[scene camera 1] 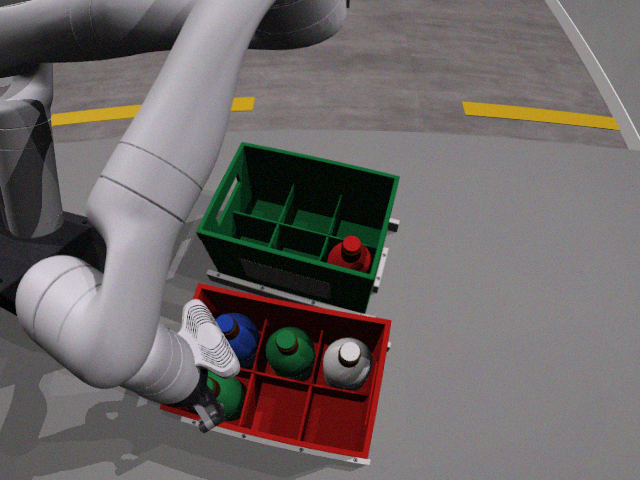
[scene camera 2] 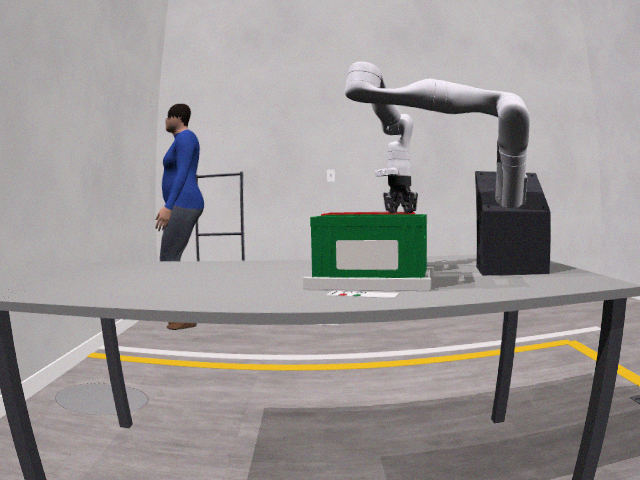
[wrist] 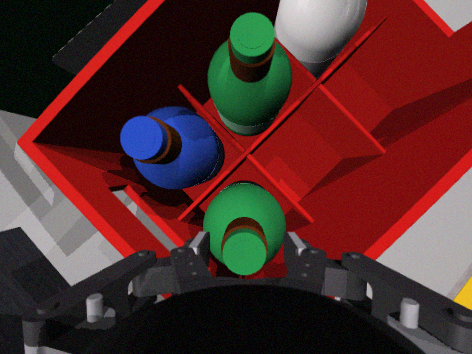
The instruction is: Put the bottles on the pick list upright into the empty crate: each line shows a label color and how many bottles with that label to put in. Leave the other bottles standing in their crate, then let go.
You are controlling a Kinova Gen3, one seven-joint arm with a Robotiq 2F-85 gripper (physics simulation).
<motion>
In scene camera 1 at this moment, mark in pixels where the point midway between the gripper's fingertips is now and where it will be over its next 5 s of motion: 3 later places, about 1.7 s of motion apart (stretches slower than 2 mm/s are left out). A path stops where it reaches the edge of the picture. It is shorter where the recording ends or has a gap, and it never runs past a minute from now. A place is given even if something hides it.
My gripper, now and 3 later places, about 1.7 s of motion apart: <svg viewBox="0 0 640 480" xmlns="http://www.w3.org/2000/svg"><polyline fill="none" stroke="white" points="207,391 193,384 154,363 233,246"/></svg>
</motion>
